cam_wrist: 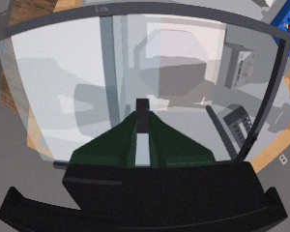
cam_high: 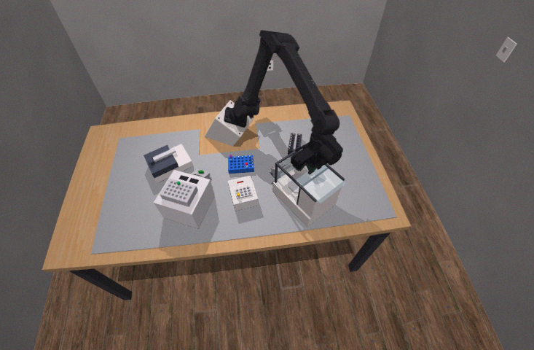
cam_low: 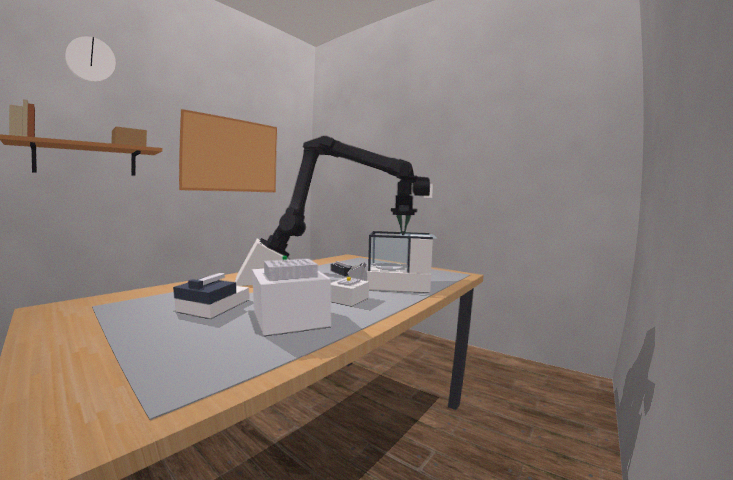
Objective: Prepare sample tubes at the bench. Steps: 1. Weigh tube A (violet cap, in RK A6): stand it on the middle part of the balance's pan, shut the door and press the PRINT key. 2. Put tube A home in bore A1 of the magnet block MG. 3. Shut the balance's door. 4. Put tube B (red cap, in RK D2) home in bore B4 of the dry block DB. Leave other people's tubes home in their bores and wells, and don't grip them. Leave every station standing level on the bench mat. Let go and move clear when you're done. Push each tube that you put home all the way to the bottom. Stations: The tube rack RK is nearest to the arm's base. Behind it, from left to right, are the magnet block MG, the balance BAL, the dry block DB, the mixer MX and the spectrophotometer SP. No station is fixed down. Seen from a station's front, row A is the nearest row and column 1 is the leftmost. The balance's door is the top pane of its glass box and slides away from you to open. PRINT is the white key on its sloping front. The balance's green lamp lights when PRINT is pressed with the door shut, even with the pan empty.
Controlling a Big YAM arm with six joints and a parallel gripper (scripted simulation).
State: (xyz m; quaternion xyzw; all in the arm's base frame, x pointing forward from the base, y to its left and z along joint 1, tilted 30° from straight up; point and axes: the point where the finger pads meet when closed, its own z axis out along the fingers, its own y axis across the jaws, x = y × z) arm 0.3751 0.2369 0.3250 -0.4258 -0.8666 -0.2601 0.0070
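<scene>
Right now the tube rack is 19 cm behind my hand, 32 cm to the right of it and 21 cm below it. Also, from my hand: yellow-capped tube 4 cm ahead, 30 cm to the right, 16 cm below; then balance door 2 cm ahead, 2 cm to the left, 1 cm below; then dry block 1 cm behind, 29 cm to the right, 19 cm below.
</scene>
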